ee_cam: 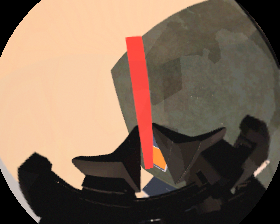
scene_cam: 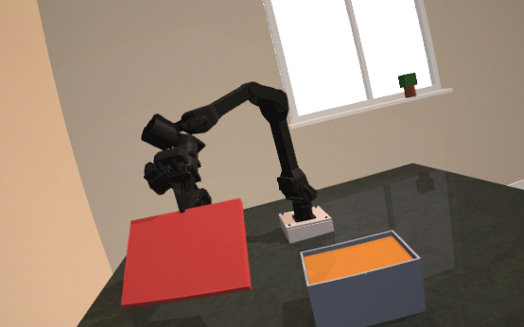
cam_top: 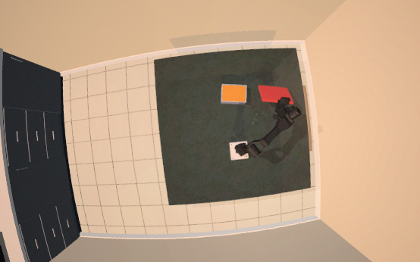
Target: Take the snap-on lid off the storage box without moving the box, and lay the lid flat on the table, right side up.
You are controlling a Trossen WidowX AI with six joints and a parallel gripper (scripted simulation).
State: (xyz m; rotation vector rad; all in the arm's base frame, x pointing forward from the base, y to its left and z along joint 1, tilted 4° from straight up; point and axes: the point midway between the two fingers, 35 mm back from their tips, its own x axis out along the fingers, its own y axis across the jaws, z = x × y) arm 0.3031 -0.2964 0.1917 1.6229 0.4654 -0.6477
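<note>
My gripper tip is 60 mm short of the red lid, 50 mm above it and 10 mm to the left of it. Also, from my gripper tip: grey storage box (290 mm to the left, 180 mm below, 110 mm ahead).
</note>
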